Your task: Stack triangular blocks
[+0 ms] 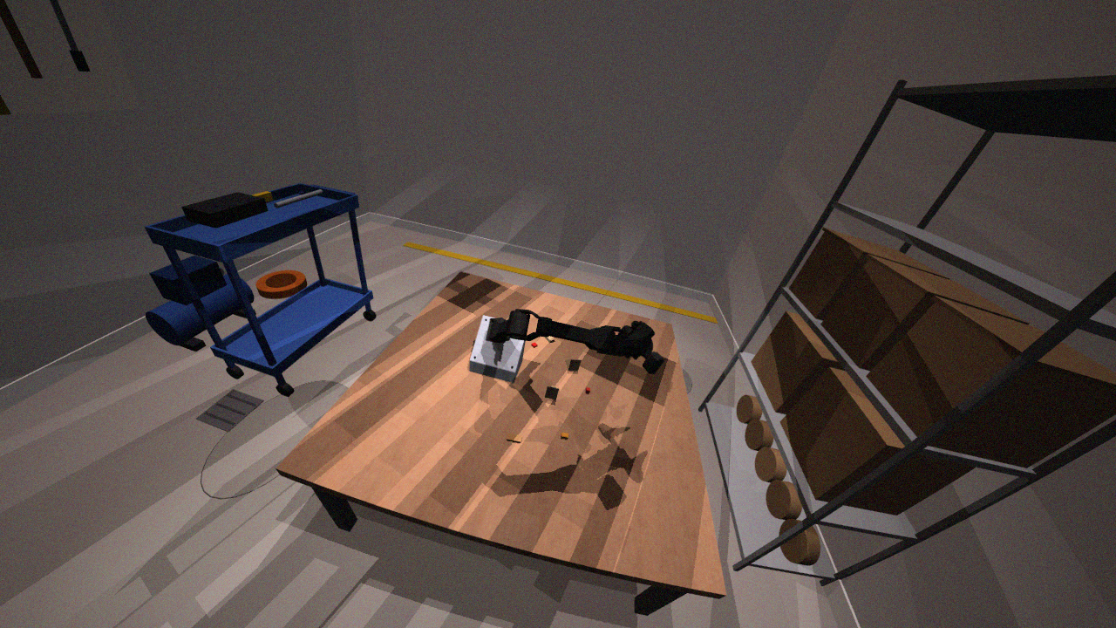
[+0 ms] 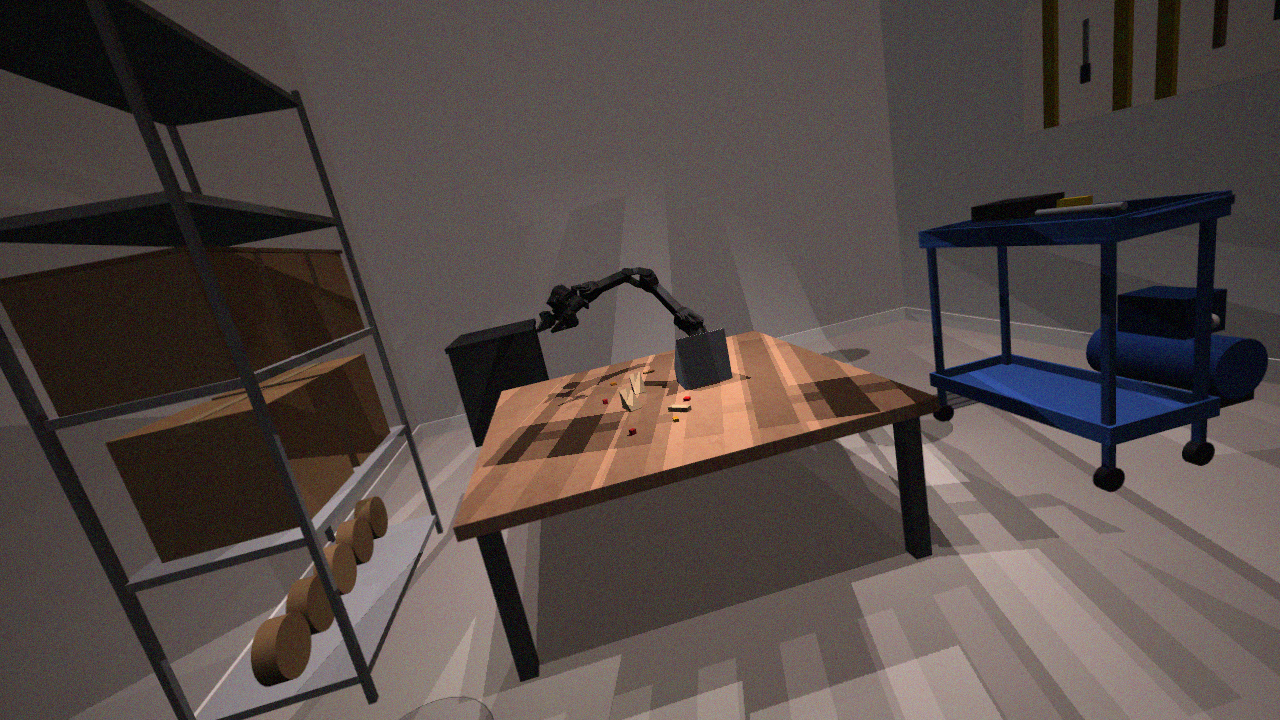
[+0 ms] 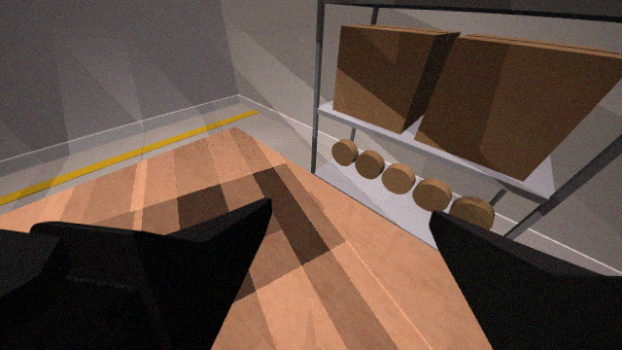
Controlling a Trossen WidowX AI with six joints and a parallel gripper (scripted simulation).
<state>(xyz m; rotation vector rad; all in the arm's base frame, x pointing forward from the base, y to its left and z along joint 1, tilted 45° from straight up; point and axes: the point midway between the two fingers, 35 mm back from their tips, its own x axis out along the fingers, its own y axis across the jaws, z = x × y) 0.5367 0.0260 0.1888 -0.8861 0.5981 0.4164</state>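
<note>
The pale triangular block lies 23 cm behind my gripper tip, 17 cm to the left of it and 30 cm below it. Round my gripper tip: pale flat bar (37 cm behind, 33 cm to the left, 31 cm below).
</note>
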